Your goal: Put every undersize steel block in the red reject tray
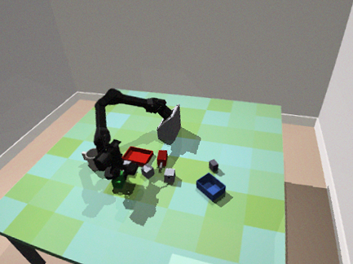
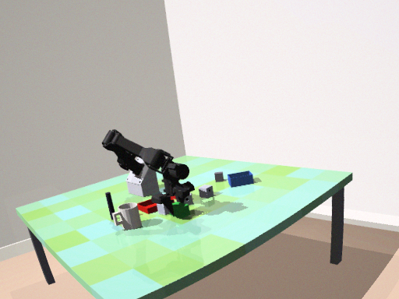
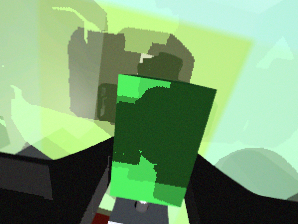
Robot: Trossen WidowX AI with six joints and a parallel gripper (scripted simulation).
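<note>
Right now my gripper tip is 220 mm to the right of the steel block, 80 mm past it and 10 mm below it. The rest, counted from my gripper tip: green GO gauge 20 mm above, 10 mm behind; mug 200 mm to the right, 60 mm behind, 30 mm above; red reject tray 170 mm behind, 10 mm to the left.
</note>
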